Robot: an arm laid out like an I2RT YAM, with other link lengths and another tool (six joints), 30 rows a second.
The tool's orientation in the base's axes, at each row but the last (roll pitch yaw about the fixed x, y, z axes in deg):
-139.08 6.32 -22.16
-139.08 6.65 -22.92
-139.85 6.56 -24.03
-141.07 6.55 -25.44
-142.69 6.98 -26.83
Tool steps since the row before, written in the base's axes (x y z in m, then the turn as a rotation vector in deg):
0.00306 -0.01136 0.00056 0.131 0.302 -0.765
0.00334 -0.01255 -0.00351 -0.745 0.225 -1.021
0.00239 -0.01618 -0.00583 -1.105 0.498 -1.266
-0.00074 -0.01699 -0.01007 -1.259 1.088 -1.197
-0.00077 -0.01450 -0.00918 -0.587 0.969 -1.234
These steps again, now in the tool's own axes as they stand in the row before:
0.00701 0.00620 -0.00715 0.092 0.249 0.789
0.00832 0.00943 -0.00478 -0.650 0.786 0.780
0.00938 0.01364 -0.00524 -1.059 0.897 1.070
0.00774 0.01799 -0.00265 -1.457 0.519 1.345
0.00693 0.01566 -0.00137 -0.804 0.336 1.431

